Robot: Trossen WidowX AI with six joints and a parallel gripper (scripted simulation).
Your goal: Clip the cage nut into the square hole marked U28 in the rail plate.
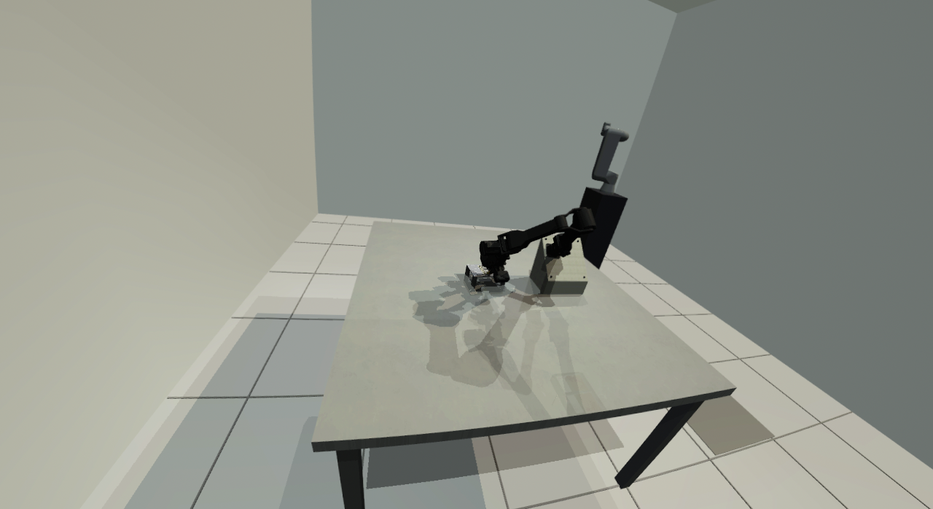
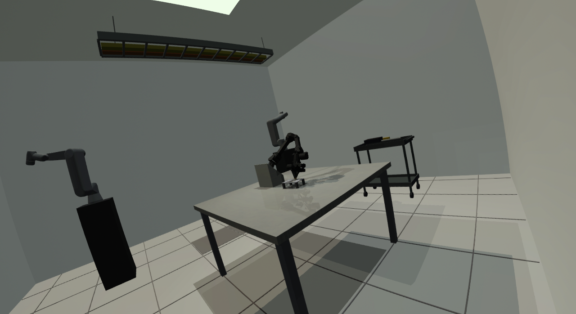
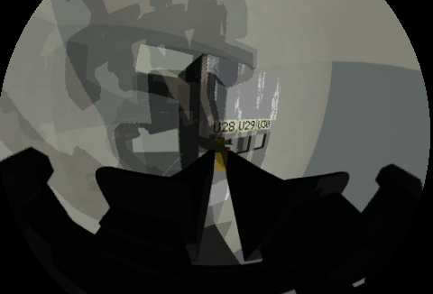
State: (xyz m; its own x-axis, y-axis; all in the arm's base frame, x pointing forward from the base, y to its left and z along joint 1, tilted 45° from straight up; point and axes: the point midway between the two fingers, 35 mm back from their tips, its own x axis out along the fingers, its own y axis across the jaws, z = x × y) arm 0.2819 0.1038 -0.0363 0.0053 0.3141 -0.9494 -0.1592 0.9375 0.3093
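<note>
Now: the cage nut 10 mm below my gripper tip.
</note>
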